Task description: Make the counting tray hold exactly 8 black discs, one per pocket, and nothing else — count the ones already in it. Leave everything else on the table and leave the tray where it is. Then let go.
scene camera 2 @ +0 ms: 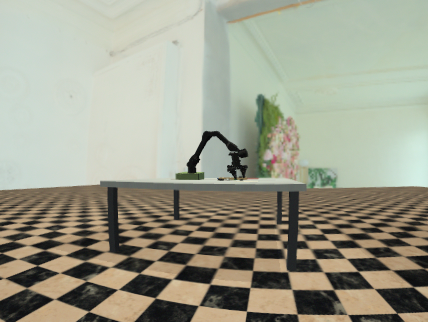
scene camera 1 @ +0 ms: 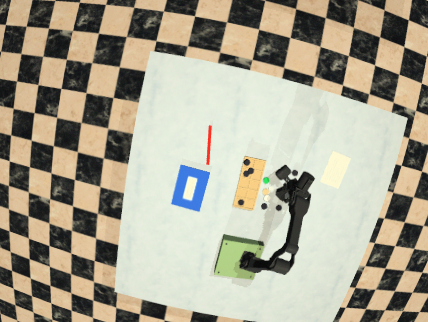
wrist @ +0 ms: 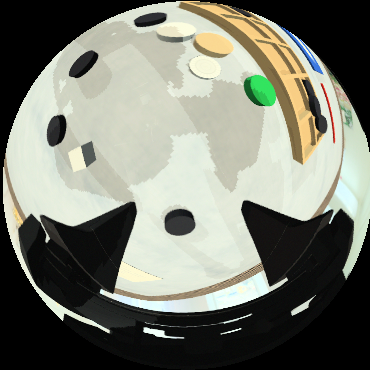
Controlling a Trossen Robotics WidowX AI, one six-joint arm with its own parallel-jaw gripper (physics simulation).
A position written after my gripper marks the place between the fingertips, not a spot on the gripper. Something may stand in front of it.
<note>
My gripper [wrist: 189,207] is open, holding nothing. Also in view: a green disc [wrist: 259,90]. On the table rests a tan disc [wrist: 211,44]. I also see a tan counting tray [scene camera 1: 248,187].
The tan counting tray shows as well in the wrist view [wrist: 283,69].
</note>
